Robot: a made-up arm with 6 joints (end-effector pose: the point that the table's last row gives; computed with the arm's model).
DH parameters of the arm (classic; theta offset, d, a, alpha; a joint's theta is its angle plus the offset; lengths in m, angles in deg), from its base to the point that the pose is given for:
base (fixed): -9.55 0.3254 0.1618 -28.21
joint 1: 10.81 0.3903 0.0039 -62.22
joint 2: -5.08 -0.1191 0.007 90
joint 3: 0 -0.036 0.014 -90
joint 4: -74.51 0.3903 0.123 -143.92
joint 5: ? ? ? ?
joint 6: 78.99 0.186 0.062 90
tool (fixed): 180 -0.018 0 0
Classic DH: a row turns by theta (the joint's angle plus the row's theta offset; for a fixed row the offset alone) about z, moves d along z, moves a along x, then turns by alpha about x.
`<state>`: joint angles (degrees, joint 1 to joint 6).
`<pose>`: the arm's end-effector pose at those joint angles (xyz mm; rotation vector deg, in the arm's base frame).
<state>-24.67 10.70 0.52 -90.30 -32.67 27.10</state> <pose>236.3 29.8 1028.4 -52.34 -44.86 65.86</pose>
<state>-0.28 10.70 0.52 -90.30 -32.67 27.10</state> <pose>348.7 57.1 1004.0 -35.87 -47.43 87.34</pose>
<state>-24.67 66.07 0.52 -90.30 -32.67 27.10</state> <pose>476.8 -65.2 803.0 -2.72 -13.01 69.51</pose>
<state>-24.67 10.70 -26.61 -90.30 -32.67 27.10</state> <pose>221.8 -8.2 1028.2 -58.75 -30.40 41.80</pose>
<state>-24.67 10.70 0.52 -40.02 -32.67 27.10</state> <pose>498.0 -71.1 836.6 -7.45 -15.65 69.91</pose>
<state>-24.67 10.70 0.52 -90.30 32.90 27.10</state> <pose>111.5 89.9 1079.1 -81.63 -105.73 77.28</pose>
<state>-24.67 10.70 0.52 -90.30 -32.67 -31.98</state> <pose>185.1 55.9 1055.7 -75.53 3.67 30.49</pose>
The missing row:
joint 5: 18.93 0.3827 -0.0258 55.42
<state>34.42 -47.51 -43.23 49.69 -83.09 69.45</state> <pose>466.6 114.0 415.8 94.98 41.03 48.35</pose>
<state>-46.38 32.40 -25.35 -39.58 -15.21 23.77</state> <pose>316.7 -289.0 781.5 -11.78 -16.54 27.86</pose>
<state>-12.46 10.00 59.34 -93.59 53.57 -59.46</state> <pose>103.5 -108.3 1002.5 -37.32 -109.99 38.65</pose>
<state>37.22 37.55 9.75 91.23 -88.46 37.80</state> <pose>31.5 -136.7 517.3 -39.40 -134.51 20.62</pose>
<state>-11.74 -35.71 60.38 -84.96 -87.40 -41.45</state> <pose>50.7 172.1 947.8 -117.24 13.63 48.70</pose>
